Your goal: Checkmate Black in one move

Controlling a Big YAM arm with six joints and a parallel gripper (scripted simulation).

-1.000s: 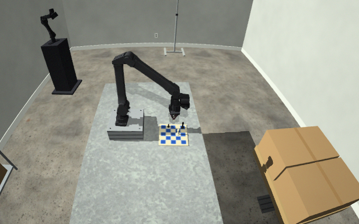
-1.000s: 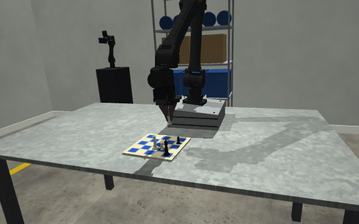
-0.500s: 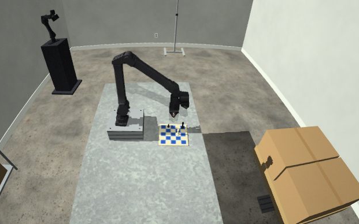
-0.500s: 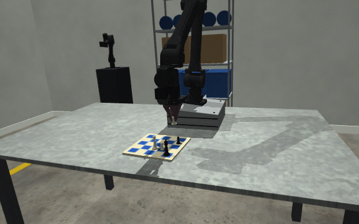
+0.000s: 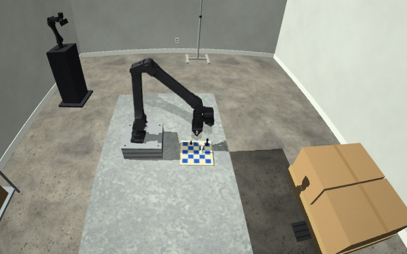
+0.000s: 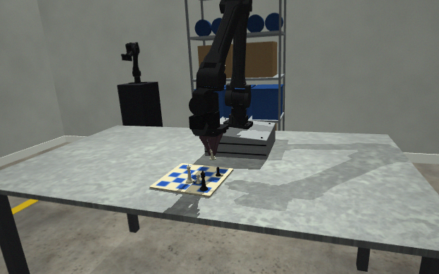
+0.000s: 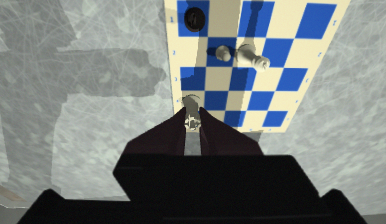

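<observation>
Right now the black pawn is 4 cm behind my hand and 8 cm below it. The rest, counted from my hand: white crowned piece: 1 cm below; white pawn: 4 cm ahead, 4 cm to the right, 8 cm below; tall black piece: 8 cm ahead, 7 cm below.
</observation>
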